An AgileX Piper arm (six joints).
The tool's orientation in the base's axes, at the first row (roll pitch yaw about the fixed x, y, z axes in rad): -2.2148, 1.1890, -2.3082
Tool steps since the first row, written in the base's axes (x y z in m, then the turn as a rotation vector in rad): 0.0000, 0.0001, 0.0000, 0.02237, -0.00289, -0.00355; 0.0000, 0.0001, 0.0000, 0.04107, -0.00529, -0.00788; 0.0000, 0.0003, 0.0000, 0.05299, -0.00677, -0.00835; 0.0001, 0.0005, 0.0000, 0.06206, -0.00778, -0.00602; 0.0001, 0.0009, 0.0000, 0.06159, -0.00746, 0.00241; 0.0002, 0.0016, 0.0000, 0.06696, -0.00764, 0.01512
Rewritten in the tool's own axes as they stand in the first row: 0.0000, 0.0001, 0.0000, -0.00151, -0.00048, 0.02278; 0.0000, 0.0001, 0.0000, -0.00152, -0.00045, 0.04212; -0.0001, 0.0003, 0.0000, -0.00366, -0.00107, 0.05393; -0.0002, 0.0005, 0.0000, -0.00781, -0.00224, 0.06231; -0.0003, 0.0009, 0.0000, -0.01561, -0.00447, 0.05993; -0.0005, 0.0015, 0.0000, -0.02870, -0.00813, 0.06230
